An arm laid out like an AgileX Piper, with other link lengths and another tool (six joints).
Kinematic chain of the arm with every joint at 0, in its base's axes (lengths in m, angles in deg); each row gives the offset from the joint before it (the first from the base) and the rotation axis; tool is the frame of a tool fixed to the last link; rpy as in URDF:
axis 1: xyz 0 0 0.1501 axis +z
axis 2: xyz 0 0 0 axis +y
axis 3: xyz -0.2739 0 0.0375 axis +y
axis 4: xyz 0.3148 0 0.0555 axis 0.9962 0 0.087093
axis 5: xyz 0 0 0 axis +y
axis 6: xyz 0.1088 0 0.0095 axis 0.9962 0 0.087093
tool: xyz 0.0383 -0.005 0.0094 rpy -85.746 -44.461 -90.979
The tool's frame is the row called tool.
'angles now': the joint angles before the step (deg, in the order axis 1, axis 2, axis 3, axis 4, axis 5, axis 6). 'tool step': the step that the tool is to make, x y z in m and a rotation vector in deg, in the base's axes. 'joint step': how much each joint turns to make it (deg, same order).
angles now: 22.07 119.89 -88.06 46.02 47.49 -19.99
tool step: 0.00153 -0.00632 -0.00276 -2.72 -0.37 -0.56
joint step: -0.06 -0.15 0.00 -3.78 -0.55 2.40
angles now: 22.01 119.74 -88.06 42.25 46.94 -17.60
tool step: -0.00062 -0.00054 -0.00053 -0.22 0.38 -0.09
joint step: -0.01 0.00 0.00 -0.36 0.25 0.50
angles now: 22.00 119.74 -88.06 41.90 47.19 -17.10
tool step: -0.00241 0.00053 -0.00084 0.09 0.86 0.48
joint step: 0.01 0.07 0.00 0.14 0.92 0.02
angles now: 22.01 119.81 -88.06 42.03 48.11 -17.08
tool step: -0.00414 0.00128 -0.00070 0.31 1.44 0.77
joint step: 0.03 0.06 0.00 0.40 1.55 0.02
